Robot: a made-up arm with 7 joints.
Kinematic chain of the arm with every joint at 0, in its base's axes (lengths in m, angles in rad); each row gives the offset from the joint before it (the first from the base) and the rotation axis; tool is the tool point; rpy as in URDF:
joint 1: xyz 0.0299 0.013 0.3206 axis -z
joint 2: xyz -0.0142 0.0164 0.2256 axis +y
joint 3: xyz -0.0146 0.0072 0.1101 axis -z
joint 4: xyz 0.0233 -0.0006 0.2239 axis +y
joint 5: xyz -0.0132 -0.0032 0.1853 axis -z
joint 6: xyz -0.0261 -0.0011 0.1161 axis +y
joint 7: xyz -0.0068 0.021 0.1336 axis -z
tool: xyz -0.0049 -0.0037 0.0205 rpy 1.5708 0 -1.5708
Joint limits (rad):
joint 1: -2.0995..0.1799
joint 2: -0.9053..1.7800
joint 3: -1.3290..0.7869
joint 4: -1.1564..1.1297
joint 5: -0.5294..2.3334
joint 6: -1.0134..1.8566
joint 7: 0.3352..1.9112
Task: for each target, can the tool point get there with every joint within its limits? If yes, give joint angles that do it. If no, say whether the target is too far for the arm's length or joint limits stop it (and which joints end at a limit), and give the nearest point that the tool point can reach.
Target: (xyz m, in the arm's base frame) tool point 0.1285 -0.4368 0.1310
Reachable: no: joint limits stop it (at a limit: joint 1, joint 2, joint 3, joint 4, joint 7) | nearest point 0.3047 -0.3185 0.2096 | short by 0.226 m
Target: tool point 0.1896 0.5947 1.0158
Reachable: yes | joints -1.1563 0.7473 -0.7046 0.3033 2.0394 0.4493 1.7304
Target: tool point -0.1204 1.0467 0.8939
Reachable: no: too far | nearest point -0.0769 0.7477 0.7947 | short by 0.318 m
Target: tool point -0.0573 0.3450 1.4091
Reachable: no: too far | nearest point -0.0439 0.2940 1.2823 | short by 0.137 m
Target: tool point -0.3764 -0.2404 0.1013
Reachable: no: joint limits stop it (at a limit: joint 2, joint 4, joint 6) | nearest point -0.4088 -0.2606 0.4265 | short by 0.327 m
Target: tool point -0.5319 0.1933 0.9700
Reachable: yes | joints -0.0596 -0.6006 0.2705 -0.7224 1.6370 -0.7359 1.2293
